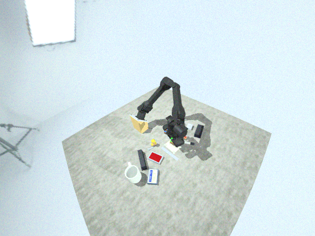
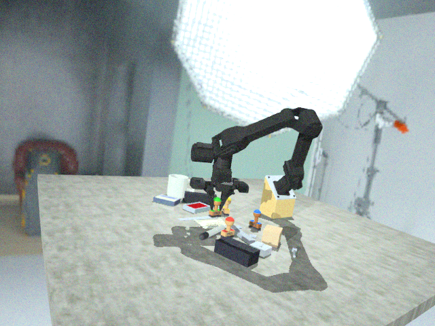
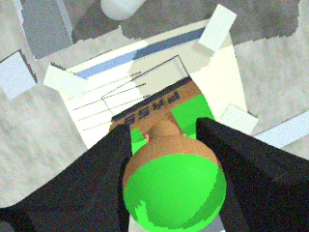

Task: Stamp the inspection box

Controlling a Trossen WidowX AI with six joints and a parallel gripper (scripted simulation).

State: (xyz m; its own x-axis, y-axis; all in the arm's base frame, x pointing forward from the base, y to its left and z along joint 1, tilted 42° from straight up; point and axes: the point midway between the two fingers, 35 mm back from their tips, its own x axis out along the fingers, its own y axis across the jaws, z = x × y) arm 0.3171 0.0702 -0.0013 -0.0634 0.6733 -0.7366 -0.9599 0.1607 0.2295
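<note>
Now: gripper tip 10 mm to the left of the pale card and 50 mm above it. Round my gripper tip: pale ruler: 30 mm ahead, 60 mm to the right, 50 mm below; red-knobbed stamp: 10 mm ahead, 110 mm to the left, 30 mm below; green-knobbed PASS stamp: right at my gripper tip.
</note>
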